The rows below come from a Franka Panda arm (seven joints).
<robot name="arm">
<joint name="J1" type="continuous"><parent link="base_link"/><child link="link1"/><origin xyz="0 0 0.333" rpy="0 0 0"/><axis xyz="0 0 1"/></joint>
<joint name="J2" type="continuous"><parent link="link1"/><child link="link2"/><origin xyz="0 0 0" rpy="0 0 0"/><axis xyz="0 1 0"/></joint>
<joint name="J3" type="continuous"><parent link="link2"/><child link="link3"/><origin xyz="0 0 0.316" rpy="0 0 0"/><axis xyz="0 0 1"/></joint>
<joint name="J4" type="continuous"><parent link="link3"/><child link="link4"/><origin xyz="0.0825 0 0" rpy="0 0 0"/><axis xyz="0 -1 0"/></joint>
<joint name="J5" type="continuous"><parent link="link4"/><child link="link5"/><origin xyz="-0.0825 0 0.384" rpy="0 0 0"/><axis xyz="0 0 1"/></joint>
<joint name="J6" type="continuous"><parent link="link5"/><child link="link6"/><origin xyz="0 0 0" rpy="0 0 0"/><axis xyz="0 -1 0"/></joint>
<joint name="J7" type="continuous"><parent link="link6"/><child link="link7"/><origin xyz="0.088 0 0" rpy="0 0 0"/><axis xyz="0 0 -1"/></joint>
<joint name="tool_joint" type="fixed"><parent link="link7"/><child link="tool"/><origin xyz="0 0 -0.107" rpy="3.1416 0 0"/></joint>
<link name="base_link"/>
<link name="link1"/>
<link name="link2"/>
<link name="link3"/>
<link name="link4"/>
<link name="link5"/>
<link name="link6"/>
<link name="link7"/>
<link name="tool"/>
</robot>
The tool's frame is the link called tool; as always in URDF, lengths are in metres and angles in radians. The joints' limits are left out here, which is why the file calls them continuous.
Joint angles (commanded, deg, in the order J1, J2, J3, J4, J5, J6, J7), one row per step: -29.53, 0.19, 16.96, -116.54, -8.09, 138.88, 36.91; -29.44, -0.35, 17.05, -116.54, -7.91, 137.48, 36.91; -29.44, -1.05, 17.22, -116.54, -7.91, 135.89, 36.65; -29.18, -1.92, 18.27, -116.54, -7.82, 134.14, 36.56; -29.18, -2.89, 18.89, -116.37, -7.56, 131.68, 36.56; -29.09, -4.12, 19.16, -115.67, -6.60, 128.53, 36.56; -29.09, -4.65, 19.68, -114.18, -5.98, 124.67, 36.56; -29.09, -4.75, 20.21, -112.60, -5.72, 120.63, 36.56; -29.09, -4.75, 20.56, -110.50, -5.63, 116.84, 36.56; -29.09, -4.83, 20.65, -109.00, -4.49, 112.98, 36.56; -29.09, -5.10, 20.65, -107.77, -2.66, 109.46, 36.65; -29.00, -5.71, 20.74, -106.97, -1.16, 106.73, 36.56; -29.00, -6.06, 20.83, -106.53, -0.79, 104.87, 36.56; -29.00, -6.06, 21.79, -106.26, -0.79, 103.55, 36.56
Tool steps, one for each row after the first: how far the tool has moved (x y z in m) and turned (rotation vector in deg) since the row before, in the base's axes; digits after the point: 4 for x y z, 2 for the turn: -0.0025, 0.0024, 0.0023, 0.11, 0.87, -0.08; -0.0032, 0.0025, 0.0035, -0.19, 0.99, 0.21; -0.0016, 0.0140, 0.0047, -0.15, 0.97, 1.12; -0.0040, 0.0072, 0.0056, 0.02, 1.37, 0.18; -0.0050, 0.0053, 0.0112, 0.54, 1.18, -0.42; -0.0024, 0.0057, 0.0102, 0.52, 1.78, -0.16; -0.0017, 0.0052, 0.0068, 0.41, 2.31, -0.01; -0.0008, 0.0032, 0.0111, 0.20, 1.66, -0.08; -0.0032, 0.0021, 0.0066, 1.30, 2.08, -0.61; -0.0042, 0.0028, 0.0066, 1.92, 1.74, -0.81; -0.0048, 0.0052, 0.0074, 1.40, 1.16, -0.20; -0.0035, 0.0024, 0.0036, 0.38, 1.05, -0.07; -0.0006, 0.0095, -0.0002, 0.05, 1.09, 0.90
